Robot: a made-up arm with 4 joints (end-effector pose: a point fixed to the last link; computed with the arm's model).
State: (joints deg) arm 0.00 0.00 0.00 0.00
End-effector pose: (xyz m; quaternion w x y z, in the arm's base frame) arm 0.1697 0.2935 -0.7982 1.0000 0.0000 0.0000 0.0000
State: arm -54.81 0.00 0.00 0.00
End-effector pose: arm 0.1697 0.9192 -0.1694 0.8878 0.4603 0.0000 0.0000
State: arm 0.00 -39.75 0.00 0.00
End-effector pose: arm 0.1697 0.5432 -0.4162 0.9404 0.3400 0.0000 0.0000
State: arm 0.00 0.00 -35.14 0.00
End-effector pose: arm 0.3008 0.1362 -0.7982 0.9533 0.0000 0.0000 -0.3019
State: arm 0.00 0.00 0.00 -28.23
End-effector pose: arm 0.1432 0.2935 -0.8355 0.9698 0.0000 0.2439 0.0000
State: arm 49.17 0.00 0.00 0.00
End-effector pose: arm 0.1697 -0.5025 -0.7026 0.9093 -0.4160 0.0000 0.0000
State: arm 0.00 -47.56 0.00 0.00
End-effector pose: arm 0.1697 0.5581 -0.3260 0.9151 0.4032 0.0000 0.0000
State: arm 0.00 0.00 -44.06 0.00
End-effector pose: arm 0.3168 0.0860 -0.7982 0.9270 0.0000 0.0000 -0.3751
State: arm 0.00 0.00 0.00 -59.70
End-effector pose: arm 0.0970 0.2935 -0.8567 0.8673 0.0000 0.4977 0.0000
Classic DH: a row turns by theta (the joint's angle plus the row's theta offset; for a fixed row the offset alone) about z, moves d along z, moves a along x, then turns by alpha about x. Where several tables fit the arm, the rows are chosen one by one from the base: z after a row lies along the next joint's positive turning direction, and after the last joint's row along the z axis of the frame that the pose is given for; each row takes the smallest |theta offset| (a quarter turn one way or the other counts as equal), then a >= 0, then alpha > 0; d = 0 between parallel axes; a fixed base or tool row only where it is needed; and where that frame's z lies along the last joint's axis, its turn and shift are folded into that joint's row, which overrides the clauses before.
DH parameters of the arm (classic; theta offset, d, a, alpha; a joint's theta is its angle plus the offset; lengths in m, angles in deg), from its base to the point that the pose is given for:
base (fixed): -90 0.1196 0 90
joint 1: -73.92 0 0.397 0
joint 2: 73.92 0.0132 -0.1179 -90
joint 3: 90 -0.5022 0.0955 90
joint 4: 0 -0.2856 0.0874 -90
tool (fixed): 0 -0.0341 0 0

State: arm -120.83 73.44 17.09 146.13
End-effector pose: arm -0.0570 0.9698 0.2296 0.2066 0.2459 -0.8837 -0.3405
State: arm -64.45 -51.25 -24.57 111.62
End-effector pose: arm 0.1920 0.5181 0.3377 0.4412 0.3712 -0.3289 -0.7479
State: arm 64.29 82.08 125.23 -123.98
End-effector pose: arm -0.2571 -0.6726 0.5334 0.6879 0.4336 -0.5166 0.2681
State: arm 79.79 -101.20 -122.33 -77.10
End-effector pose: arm 0.1844 -0.2745 -0.4317 0.2692 0.6065 0.4226 -0.6173
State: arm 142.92 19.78 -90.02 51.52
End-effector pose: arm 0.2723 -0.2215 0.9421 0.2081 0.6757 0.6759 -0.2080
